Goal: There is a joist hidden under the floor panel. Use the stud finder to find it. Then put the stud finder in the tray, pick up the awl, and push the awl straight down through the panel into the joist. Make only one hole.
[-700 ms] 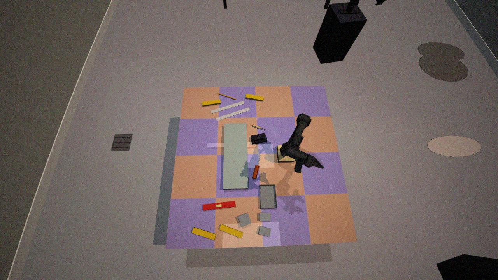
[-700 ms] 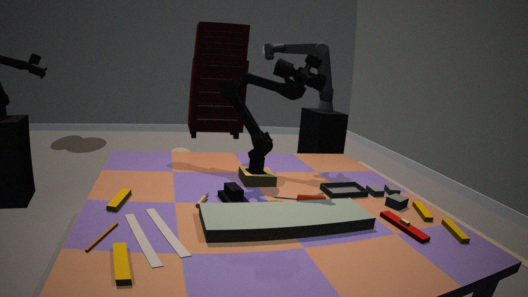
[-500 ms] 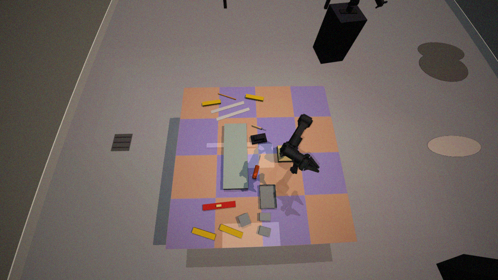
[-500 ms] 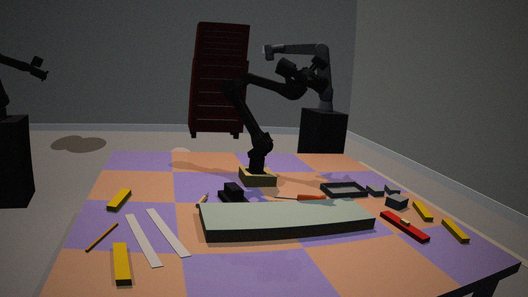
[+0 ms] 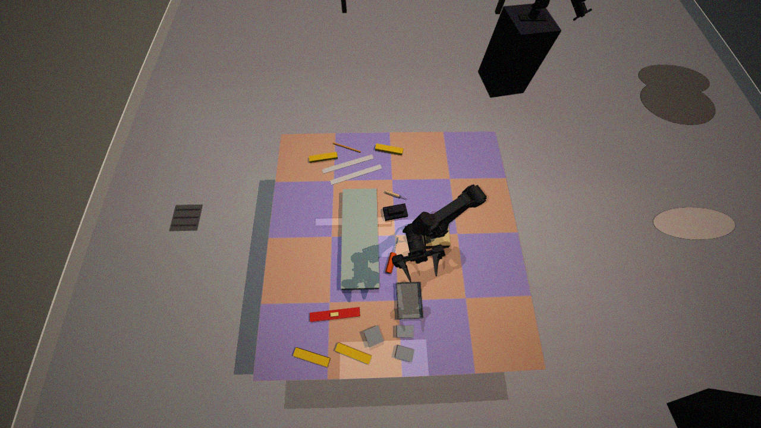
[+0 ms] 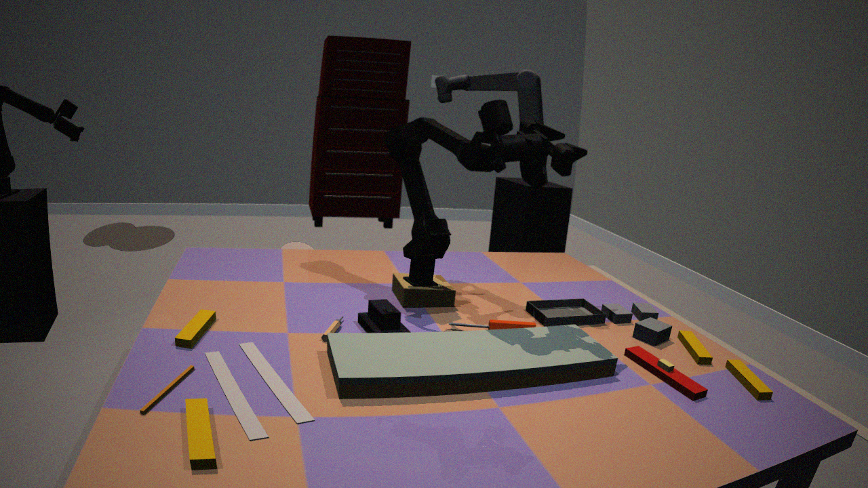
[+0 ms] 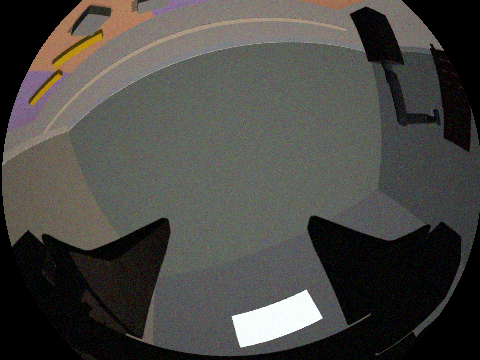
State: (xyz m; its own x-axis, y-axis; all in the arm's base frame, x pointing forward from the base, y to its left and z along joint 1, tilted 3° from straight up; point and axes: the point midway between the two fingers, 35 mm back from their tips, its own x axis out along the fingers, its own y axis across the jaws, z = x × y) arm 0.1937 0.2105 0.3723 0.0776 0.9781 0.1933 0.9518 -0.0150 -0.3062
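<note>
The stud finder is 10 mm behind my gripper tip, 420 mm to the right of it and 370 mm below it. From my gripper tip the other things lie so: awl 60 mm behind, 510 mm to the right, 410 mm below; then tray 10 mm ahead, 30 mm to the left, 400 mm below; then red level 360 mm ahead, 20 mm to the left, 400 mm below.
</note>
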